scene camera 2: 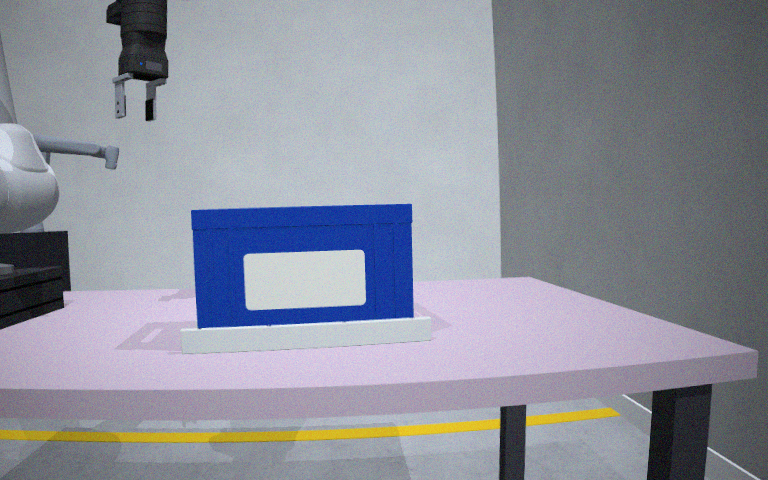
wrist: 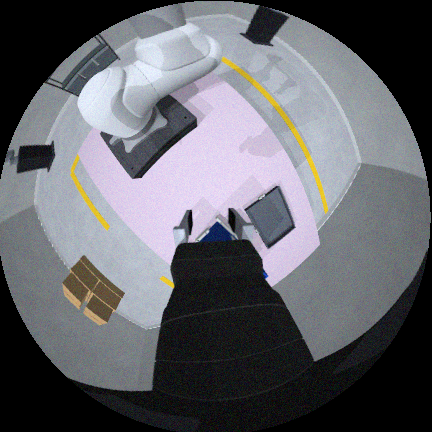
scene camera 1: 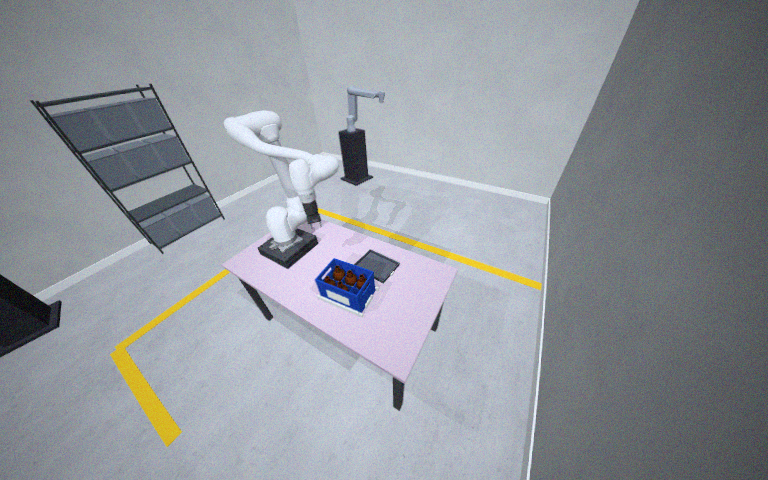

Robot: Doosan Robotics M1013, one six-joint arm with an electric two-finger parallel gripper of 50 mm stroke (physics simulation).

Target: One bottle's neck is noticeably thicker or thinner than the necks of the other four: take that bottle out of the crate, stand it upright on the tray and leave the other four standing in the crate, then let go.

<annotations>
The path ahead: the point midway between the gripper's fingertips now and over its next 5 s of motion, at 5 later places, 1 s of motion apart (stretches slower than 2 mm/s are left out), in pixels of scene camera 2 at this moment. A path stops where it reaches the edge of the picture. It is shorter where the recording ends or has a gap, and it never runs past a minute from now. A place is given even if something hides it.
My gripper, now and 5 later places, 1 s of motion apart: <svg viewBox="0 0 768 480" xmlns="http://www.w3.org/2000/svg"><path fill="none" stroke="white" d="M135 118L195 177L264 122L323 102L337 151L292 151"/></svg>
</annotations>
